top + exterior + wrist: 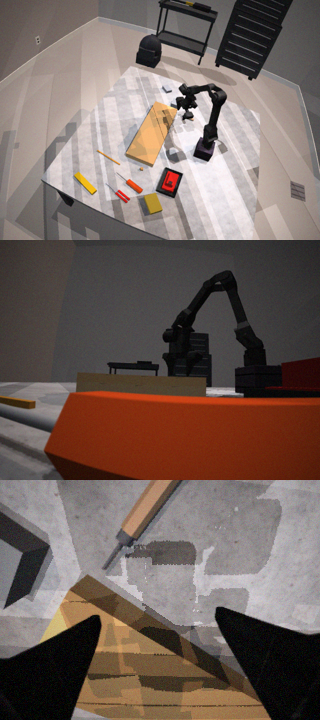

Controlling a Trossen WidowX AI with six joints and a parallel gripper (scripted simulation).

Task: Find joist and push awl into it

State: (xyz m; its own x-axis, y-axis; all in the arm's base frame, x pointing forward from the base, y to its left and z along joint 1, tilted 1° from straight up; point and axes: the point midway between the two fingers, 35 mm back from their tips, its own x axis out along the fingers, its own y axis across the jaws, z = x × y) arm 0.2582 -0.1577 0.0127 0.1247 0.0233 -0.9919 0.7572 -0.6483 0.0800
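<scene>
Now: the awl 2 cm behind my gripper tip, 6 cm to the right of it and 5 cm below it. Round my gripper tip: small tan cube: 2 cm ahead, 50 cm to the left, 5 cm below; dark flat tray: 17 cm behind, 49 cm to the left, 5 cm below; grey box: 9 cm ahead, 13 cm to the right, 4 cm below.
</scene>
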